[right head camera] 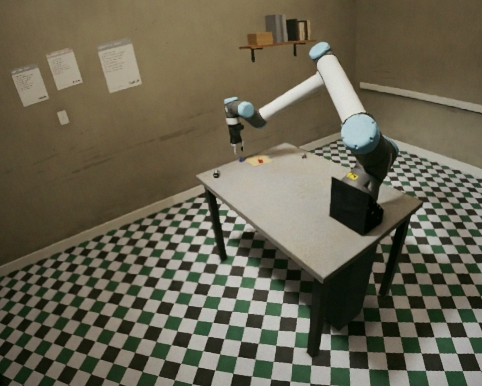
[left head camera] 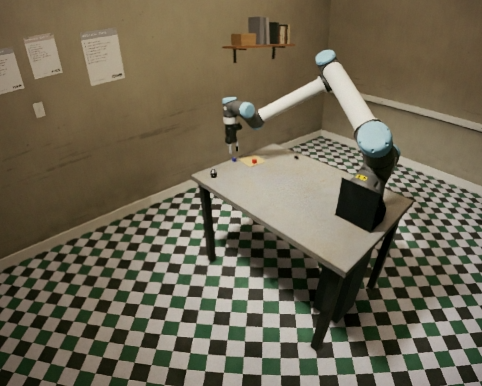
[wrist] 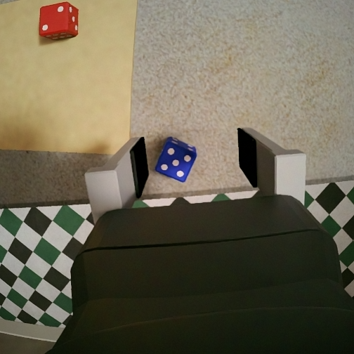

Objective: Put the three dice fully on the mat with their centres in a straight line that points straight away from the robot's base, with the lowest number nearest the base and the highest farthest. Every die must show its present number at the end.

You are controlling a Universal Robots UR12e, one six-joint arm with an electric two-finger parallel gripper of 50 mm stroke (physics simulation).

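Where they show: gripper, fingertip midpoint: [right head camera: 239, 152] [left head camera: 234, 152]; arm's base, origin of the base link: [right head camera: 357, 192] [left head camera: 364, 192].
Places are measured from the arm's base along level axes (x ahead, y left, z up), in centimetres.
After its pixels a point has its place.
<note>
The blue die [left head camera: 234, 160] @(y 5.4, x 93.6, z -13.7 cm) [right head camera: 241, 160] @(y 5.0, x 93.2, z -13.6 cm) [wrist: 175, 161] lies on the table beside the mat, near the table's far edge, with five pips up and turned at an angle. The red die [left head camera: 254, 161] @(y -2.3, x 81.5, z -12.7 cm) [right head camera: 260, 161] @(y -2.7, x 81.2, z -13.0 cm) [wrist: 59, 19] sits on the yellow mat [left head camera: 247, 162] @(y -0.1, x 86.2, z -14.4 cm) [right head camera: 266, 159] @(y -9.3, x 83.4, z -14.4 cm) [wrist: 65, 90] with two pips up. My gripper [left head camera: 234, 149] @(y 6.2, x 92.7, z -6.8 cm) [right head camera: 239, 149] @(y 6.2, x 92.7, z -6.8 cm) [wrist: 192, 151] is open and empty above the blue die, which appears between the fingers in the wrist view, nearer the left one. The third die cannot be told for certain in the head views.
A small dark object [left head camera: 296, 157] @(y -29.1, x 66.7, z -13.0 cm) [right head camera: 304, 156] @(y -29.2, x 66.4, z -13.0 cm) lies on the table [left head camera: 290, 200] @(y 14.2, x 35.0, z -14.8 cm) [right head camera: 285, 205] @(y 17.2, x 31.6, z -14.9 cm), on the other side of the mat from the blue die. A larger black-and-white object [left head camera: 213, 173] @(y 29.7, x 84.9, z -11.8 cm) [right head camera: 216, 174] @(y 29.3, x 84.5, z -12.3 cm) stands near the table's left corner. A wall shelf [left head camera: 258, 47] hangs behind.
</note>
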